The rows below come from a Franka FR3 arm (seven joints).
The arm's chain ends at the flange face. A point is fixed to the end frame.
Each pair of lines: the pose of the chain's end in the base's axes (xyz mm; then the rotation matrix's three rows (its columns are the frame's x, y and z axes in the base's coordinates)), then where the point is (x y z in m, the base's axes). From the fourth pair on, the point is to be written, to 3 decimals.
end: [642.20, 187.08, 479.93], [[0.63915, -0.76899, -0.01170], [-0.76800, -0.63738, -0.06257], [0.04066, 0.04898, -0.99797]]
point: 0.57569 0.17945 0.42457
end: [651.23, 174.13, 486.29], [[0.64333, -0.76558, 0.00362], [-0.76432, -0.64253, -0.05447], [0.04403, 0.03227, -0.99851]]
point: 0.58560 0.16654 0.42988
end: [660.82, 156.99, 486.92], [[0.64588, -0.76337, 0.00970], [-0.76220, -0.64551, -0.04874], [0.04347, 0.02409, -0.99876]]
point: 0.59556 0.14948 0.43008
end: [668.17, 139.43, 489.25], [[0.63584, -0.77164, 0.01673], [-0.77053, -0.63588, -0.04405], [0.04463, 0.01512, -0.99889]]
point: 0.603 0.133 0.432
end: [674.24, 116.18, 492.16], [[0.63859, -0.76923, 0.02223], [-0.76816, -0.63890, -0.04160], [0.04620, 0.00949, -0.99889]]
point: 0.610 0.110 0.434
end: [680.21, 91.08, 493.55], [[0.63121, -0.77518, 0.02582], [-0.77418, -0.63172, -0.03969], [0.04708, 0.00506, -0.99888]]
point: 0.616 0.085 0.436
